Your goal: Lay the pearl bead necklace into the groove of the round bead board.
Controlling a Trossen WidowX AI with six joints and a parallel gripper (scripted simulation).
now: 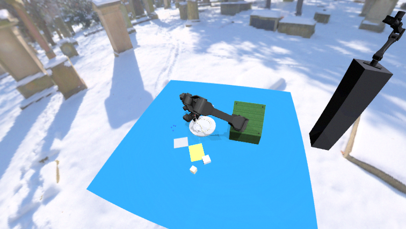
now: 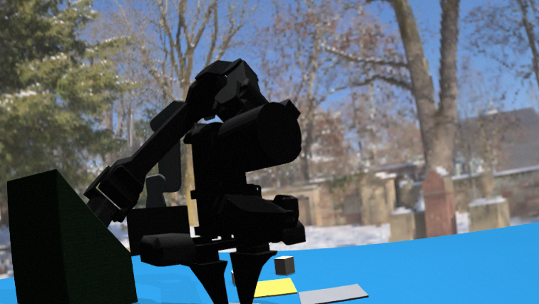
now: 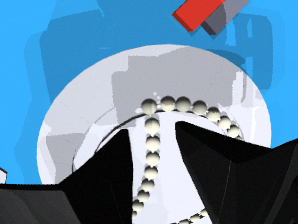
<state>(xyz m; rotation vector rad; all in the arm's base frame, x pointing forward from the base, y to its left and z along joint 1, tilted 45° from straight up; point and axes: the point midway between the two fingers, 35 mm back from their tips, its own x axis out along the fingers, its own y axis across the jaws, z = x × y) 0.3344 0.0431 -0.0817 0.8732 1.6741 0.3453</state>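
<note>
The round white bead board is 6 cm behind my gripper tip, 3 cm below it and 1 cm to the left of it. Round my gripper tip: yellow tile 24 cm to the left, 10 cm behind, 3 cm below; then red object 10 cm to the right, 5 cm ahead, 3 cm below; then grey tile 20 cm to the left, 3 cm below, 3 cm ahead.
</note>
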